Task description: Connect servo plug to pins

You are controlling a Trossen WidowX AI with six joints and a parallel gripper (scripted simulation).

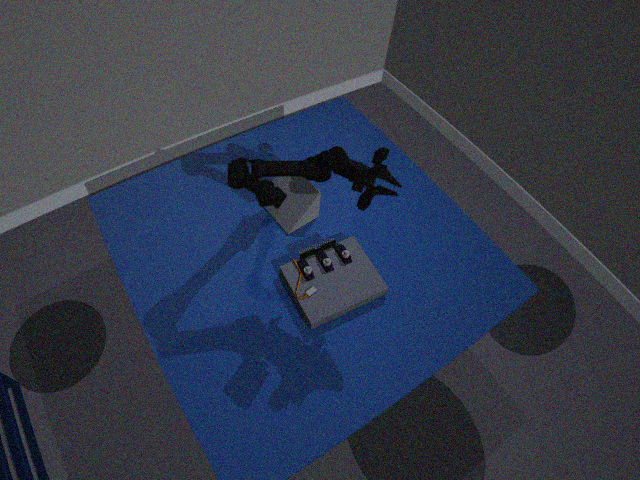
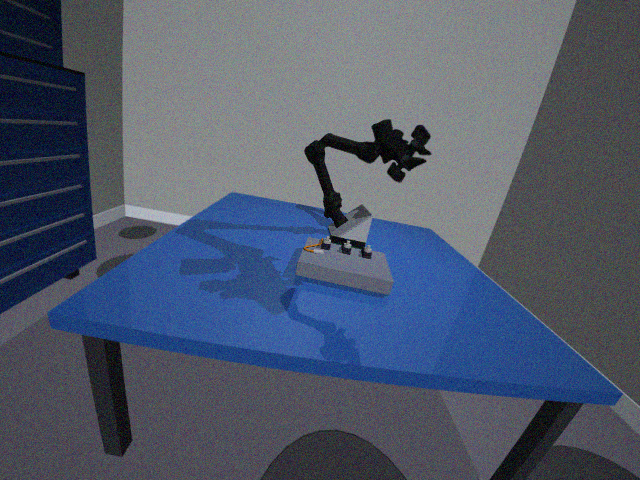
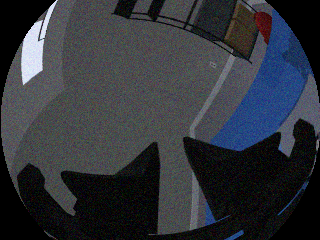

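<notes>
My gripper tip is 16 cm past the blue band, 14 cm to the left of it and 35 cm above it. From my gripper tip the other things lie so: grey printed holder: 18 cm to the right, 40 cm below.
</notes>
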